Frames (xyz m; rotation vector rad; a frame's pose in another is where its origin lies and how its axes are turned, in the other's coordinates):
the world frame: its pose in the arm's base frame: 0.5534 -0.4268 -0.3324 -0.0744 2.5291 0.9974
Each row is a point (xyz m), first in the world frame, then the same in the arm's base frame.
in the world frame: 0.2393 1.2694 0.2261
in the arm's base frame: 0.1648 0.6886 0.2374
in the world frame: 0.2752 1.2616 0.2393
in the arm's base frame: 0.1384 0.6952 0.2094
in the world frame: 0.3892 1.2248 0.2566
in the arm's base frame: 0.0482 0.6910 0.1289
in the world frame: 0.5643 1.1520 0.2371
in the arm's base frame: -0.1039 0.6418 0.0249
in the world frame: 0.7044 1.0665 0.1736
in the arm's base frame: -0.2375 0.5506 -0.0443
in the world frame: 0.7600 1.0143 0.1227
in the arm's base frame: -0.2962 0.4837 -0.0666
